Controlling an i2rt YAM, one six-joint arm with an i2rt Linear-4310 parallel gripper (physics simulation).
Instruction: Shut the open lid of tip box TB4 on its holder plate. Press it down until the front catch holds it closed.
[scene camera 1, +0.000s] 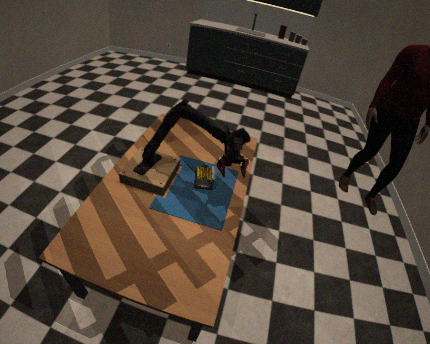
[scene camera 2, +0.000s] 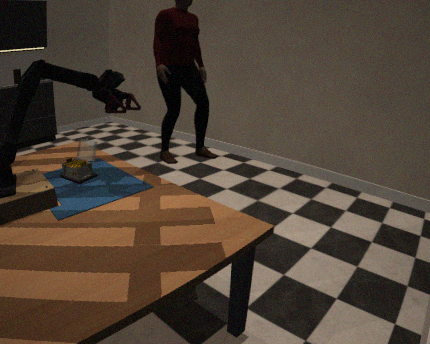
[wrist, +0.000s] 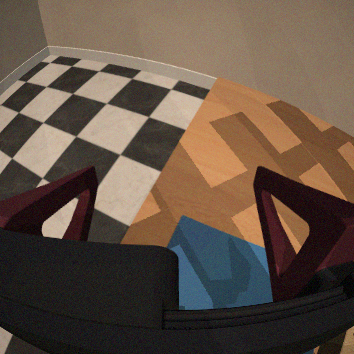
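Pixels of known places: gripper, fingertip midpoint: (scene camera 1: 234, 177) (scene camera 2: 133, 109) (wrist: 175, 174); arm's base, origin of the base link: (scene camera 1: 148, 163) (scene camera 2: 7, 186).
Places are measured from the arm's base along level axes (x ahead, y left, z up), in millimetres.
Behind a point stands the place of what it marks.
Observation:
The tip box TB4 (scene camera 1: 204, 175) (scene camera 2: 76, 170) @(x 296, y 70, z -19 mm), with yellow tips in it, sits on its dark holder plate (scene camera 1: 203, 187) (scene camera 2: 89, 180) @(x 345, y 58, z -69 mm) on the blue mat. Its clear lid (scene camera 1: 213, 173) @(x 358, y 154, z -4 mm) (scene camera 2: 87, 150) @(x 372, y 168, z 29 mm) stands open, upright at the side of the box away from the arm's base. The box does not show in the wrist view. The label and the front catch are too small to make out. My gripper (scene camera 1: 233, 172) @(x 526, y -53, z 212 mm) (scene camera 2: 128, 106) @(x 526, y -53, z 212 mm) (wrist: 175, 174) @(x 526, y -53, z 212 mm) is open and empty, up in the air beyond the lid, near the far long edge of the table.
The blue mat (scene camera 1: 190, 204) @(x 338, y -78, z -70 mm) (scene camera 2: 122, 188) @(x 444, y -98, z -70 mm) (wrist: 210, 270) @(x 458, y -87, z -70 mm) lies on the wooden table (scene camera 1: 100, 240) @(x 90, y -519, z -73 mm) (scene camera 2: 180, 260) @(x 417, y -587, z -73 mm) (wrist: 205, 160) @(x 587, y -280, z -73 mm). The arm stands on a wooden base block (scene camera 1: 170, 176) @(x 157, y 2, z -19 mm) (scene camera 2: 35, 187) @(x 111, y -70, z -1 mm) beside the mat. A person (scene camera 1: 400, 100) (scene camera 2: 179, 55) stands on the floor past the table.

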